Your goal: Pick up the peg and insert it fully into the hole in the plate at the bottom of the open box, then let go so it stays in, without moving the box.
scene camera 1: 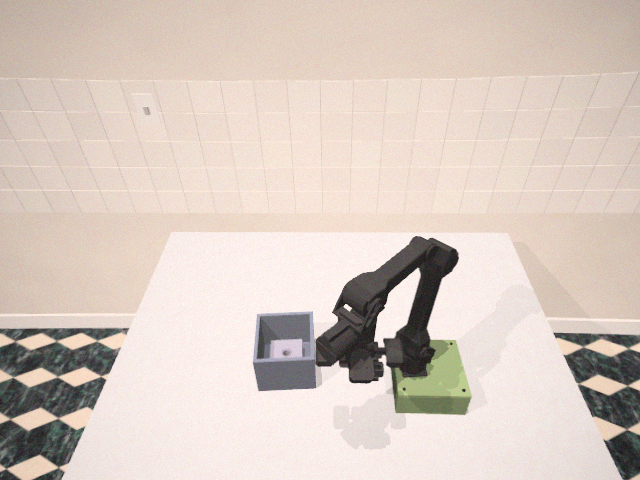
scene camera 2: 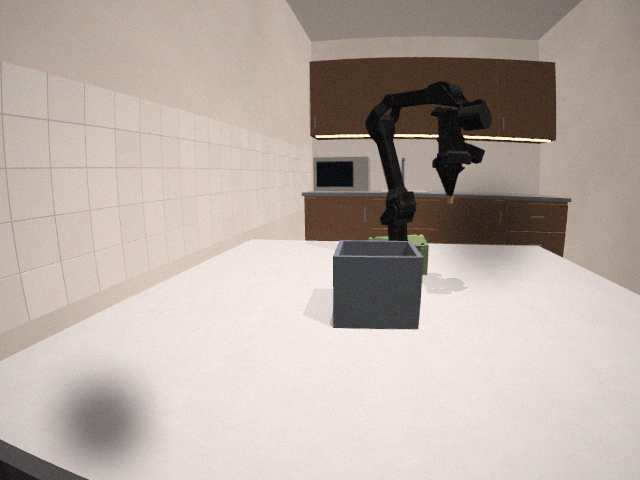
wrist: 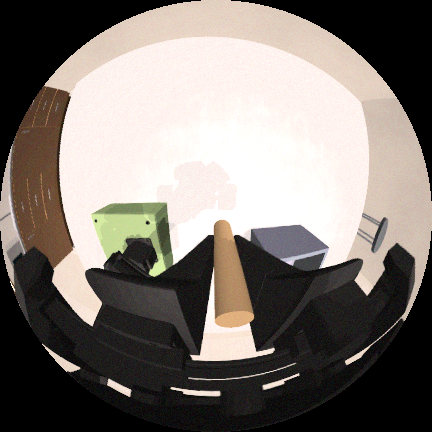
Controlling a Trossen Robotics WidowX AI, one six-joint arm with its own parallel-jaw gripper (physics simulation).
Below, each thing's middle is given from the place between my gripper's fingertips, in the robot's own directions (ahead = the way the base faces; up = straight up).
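The orange-brown peg (wrist: 232, 307) has my gripper 2 cm below it and, going by their middles, is the nearest to my gripper of the things named here. The blue-grey box (scene camera 2: 376, 284) is 17 cm below my gripper, 17 cm ahead of it and 19 cm to the right of it.
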